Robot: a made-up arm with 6 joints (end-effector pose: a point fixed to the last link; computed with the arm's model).
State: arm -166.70 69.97 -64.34 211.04 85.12 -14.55
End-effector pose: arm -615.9 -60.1 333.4 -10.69 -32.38 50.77
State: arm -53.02 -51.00 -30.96 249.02 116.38 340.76
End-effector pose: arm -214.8 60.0 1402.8 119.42 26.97 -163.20
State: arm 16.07 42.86 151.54 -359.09 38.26 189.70
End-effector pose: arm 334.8 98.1 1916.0 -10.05 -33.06 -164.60
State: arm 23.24 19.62 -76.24 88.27 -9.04 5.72
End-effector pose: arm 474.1 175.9 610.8 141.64 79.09 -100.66
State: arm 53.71 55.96 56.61 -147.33 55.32 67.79
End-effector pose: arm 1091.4 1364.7 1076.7 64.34 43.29 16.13
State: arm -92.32 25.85 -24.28 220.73 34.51 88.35
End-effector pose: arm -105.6 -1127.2 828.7 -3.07 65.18 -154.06
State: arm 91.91 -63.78 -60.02 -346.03 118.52 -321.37
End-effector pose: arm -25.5 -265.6 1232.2 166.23 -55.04 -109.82
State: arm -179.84 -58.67 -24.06 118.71 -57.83 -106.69
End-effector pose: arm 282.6 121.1 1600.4 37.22 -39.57 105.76
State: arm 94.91 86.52 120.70 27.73 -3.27 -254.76
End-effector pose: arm -148.2 1775.4 1092.7 -132.01 -31.27 93.13
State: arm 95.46 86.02 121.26 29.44 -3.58 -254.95
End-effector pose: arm -163.5 1763.1 1112.7 -133.34 -32.10 93.38
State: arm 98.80 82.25 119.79 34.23 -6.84 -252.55
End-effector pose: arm -256.0 1724.6 1199.7 -139.10 -31.80 94.28
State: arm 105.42 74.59 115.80 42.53 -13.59 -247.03
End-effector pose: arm -422.2 1627.3 1363.2 -149.22 -30.67 94.78
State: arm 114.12 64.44 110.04 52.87 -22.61 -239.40
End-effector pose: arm -595.2 1450.9 1566.7 -160.61 -29.81 93.43
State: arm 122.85 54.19 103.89 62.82 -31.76 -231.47
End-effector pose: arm -704.7 1231.2 1753.7 -169.93 -29.54 90.29
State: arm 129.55 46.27 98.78 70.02 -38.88 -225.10
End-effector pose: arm -740.8 1047.1 1880.6 -175.82 -29.15 87.06
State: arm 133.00 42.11 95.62 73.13 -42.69 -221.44
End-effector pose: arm -745.2 953.3 1937.1 -178.82 -28.29 85.54
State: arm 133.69 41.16 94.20 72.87 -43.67 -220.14
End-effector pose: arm -750.1 939.9 1943.4 179.94 -27.11 85.85
